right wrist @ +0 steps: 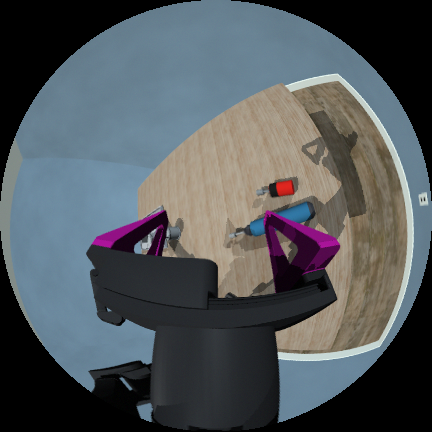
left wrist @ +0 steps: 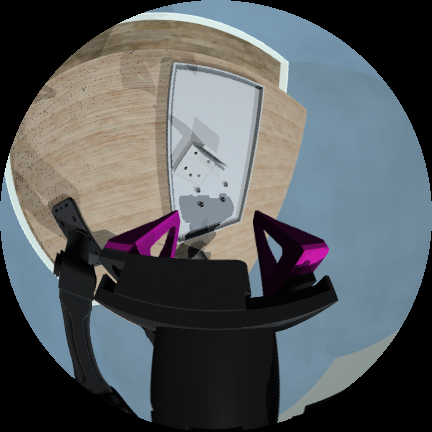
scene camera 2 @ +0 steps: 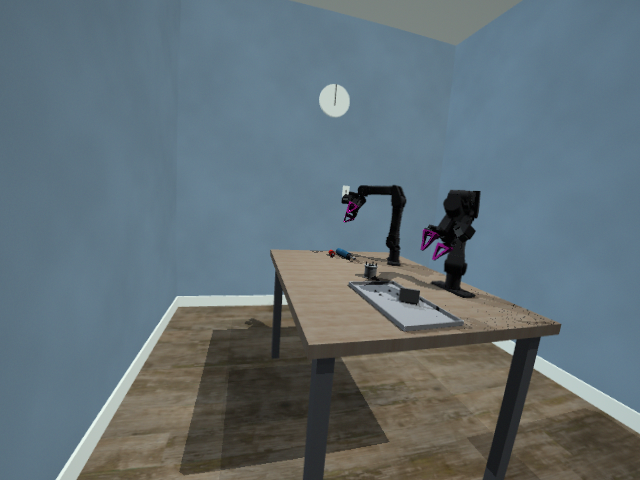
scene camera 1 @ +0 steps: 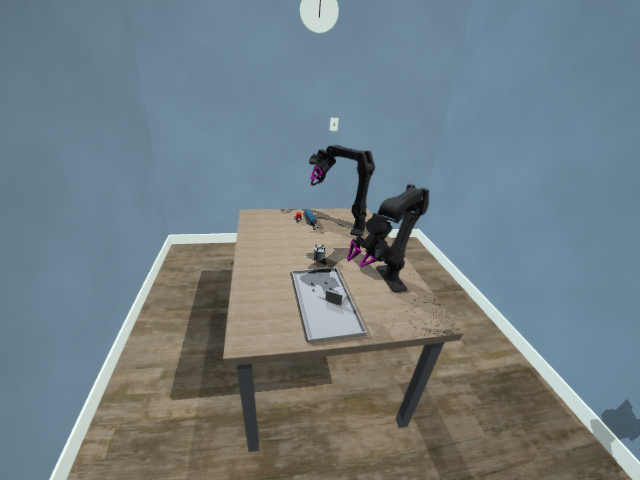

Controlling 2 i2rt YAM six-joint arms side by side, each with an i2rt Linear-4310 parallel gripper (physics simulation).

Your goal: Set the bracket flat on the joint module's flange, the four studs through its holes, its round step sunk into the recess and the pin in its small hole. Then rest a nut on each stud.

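Seen in the pictures: left gripper, fingertip midpoint: (left wrist: 216, 215) (scene camera 2: 427, 255) (scene camera 1: 354, 263); right gripper, fingertip midpoint: (right wrist: 215, 215) (scene camera 2: 345, 217) (scene camera 1: 311, 182); left arm's base, link origin: (left wrist: 79, 236) (scene camera 2: 451, 289) (scene camera 1: 390, 278); right arm's base, link origin: (scene camera 2: 393, 262) (scene camera 1: 358, 228).
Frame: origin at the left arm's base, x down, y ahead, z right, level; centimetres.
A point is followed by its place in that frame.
The grey bracket (scene camera 1: 333, 297) @[x -3.5, y 33.2, z -11.6 cm] (scene camera 2: 408, 295) @[x -3.5, y 33.3, z -11.5 cm] (left wrist: 199, 165) @[x -1.6, y 31.5, z -8.6 cm] lies in the tray (scene camera 1: 330, 326) @[x -0.4, y 37.9, z -23.9 cm] (scene camera 2: 429, 319) @[x -0.4, y 34.8, z -25.0 cm] (left wrist: 215, 100) @[x -0.4, y 35.3, z -22.6 cm], its holed plate down and its other plate upright. Several small dark nuts, one nut (left wrist: 225, 184) @[x -0.8, y 39.0, z -2.2 cm] among them, lie beside it in the tray. The joint module (scene camera 1: 319, 253) @[x -4.8, y 30.6, z 20.0 cm] (scene camera 2: 370, 270) @[x -4.1, y 31.1, z 20.1 cm] stands on the table beyond the tray, studs up, with no bracket on it. My left gripper (scene camera 1: 355, 262) @[x -18.2, y 25.3, z -9.7 cm] (scene camera 2: 428, 254) @[x -18.2, y 25.3, z -9.7 cm] (left wrist: 216, 215) @[x -18.2, y 25.3, z -9.7 cm] is open and empty above the table, right of the module in scene camera 1. My right gripper (scene camera 1: 312, 183) @[x -25.2, y 24.2, z 67.8 cm] (scene camera 2: 345, 221) @[x -25.2, y 24.2, z 67.8 cm] (right wrist: 215, 215) @[x -25.2, y 24.2, z 67.8 cm] is open and empty, high over the table's far part.
A blue-handled tool (scene camera 1: 310, 217) @[x -3.6, y 24.5, z 63.8 cm] (scene camera 2: 342, 253) @[x -2.5, y 25.3, z 65.2 cm] (right wrist: 287, 218) @[x -4.1, y 23.2, z 70.0 cm] and a short red-handled one (scene camera 1: 298, 215) @[x -3.4, y 31.3, z 68.1 cm] (scene camera 2: 331, 253) @[x -2.0, y 31.9, z 67.6 cm] (right wrist: 285, 188) @[x -3.3, y 29.8, z 71.4 cm] lie at the table's far end. The two arm bases stand along the table's right side in scene camera 1.
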